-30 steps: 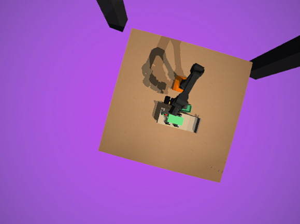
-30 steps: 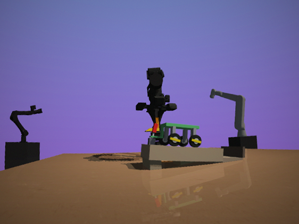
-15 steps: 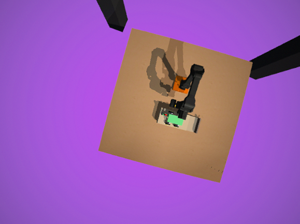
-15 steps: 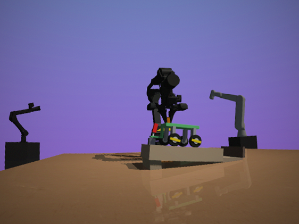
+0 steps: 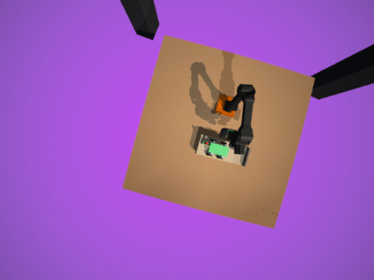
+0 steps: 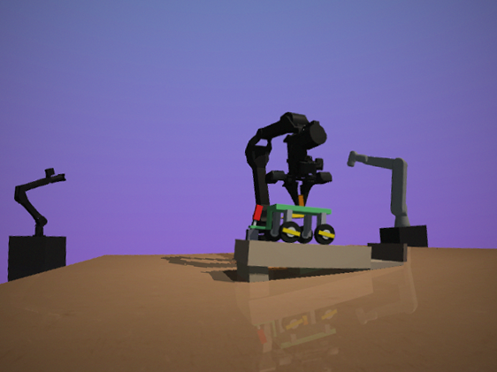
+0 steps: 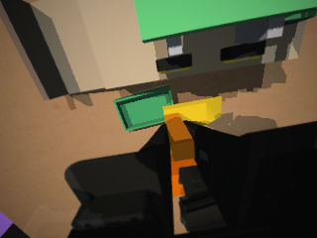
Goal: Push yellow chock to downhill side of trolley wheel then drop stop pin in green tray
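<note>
The red-headed stop pin is 15 cm to the right of my gripper tip, 11 cm ahead of it and 4 cm below it. From my gripper tip the other things lie so: trolley: 11 cm ahead, 5 cm to the right, 5 cm below; dark end block: 21 cm to the left, 13 cm below, 9 cm ahead; yellow chock: 2 cm to the right, 1 cm below.
</note>
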